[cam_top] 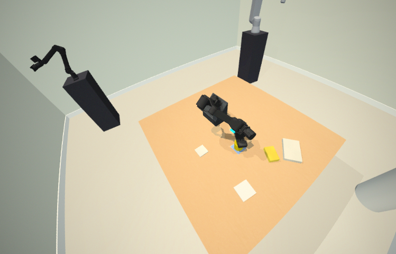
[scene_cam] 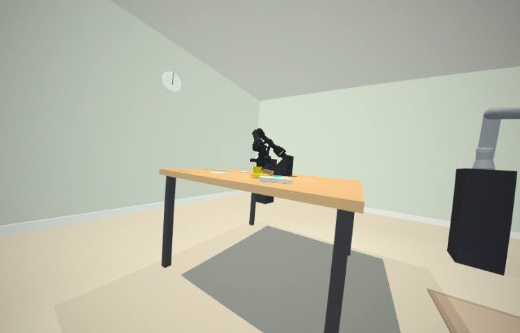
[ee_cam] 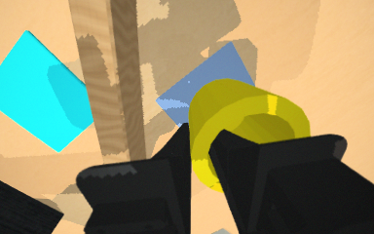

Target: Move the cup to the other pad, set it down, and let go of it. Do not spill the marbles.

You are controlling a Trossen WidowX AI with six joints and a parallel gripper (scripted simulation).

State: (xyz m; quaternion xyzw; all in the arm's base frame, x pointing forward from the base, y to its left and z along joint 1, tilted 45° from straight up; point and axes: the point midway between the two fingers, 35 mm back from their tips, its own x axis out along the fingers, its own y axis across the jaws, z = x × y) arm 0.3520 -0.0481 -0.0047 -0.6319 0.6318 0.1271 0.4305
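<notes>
My gripper tip is 12 cm past the cyan pad, 8 cm to the right of it and 4 cm above it. The rest, counted from my gripper tip: white slab: 25 cm ahead, 31 cm to the left, 2 cm below; wooden bar: 5 cm behind, 4 cm to the left, 2 cm below; yellow block: 19 cm ahead, 15 cm to the left, 2 cm below.
</notes>
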